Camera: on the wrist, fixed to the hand. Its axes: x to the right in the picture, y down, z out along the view.
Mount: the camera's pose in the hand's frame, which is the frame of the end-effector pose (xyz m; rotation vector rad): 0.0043 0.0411 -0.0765 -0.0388 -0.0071 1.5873
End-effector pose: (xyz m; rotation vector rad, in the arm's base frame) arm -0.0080 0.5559 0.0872 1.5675 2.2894 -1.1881
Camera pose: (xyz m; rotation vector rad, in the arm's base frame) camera 0.0483 0.6158 0.1155 2.3505 0.4381 -0.5740
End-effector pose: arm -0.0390 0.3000 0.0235 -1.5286 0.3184 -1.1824
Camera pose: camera -0.0824 0.2379 -0.0191 -0.8110 1.2372 0.1111
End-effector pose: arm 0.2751 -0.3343 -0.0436 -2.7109 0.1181 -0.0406
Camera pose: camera 0.2727 -0.4035 0.0089 -1.8979 2.0926 0.4182
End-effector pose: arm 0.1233 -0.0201 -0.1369 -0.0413 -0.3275 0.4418
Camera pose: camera 0.1345 0.0213 -0.2125 -0.3494 -0.2536 2.0061
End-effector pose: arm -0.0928 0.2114 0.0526 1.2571 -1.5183 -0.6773
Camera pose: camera -0.0370 0.2329 0.1157 -0.2191 -1.9062 0.3540
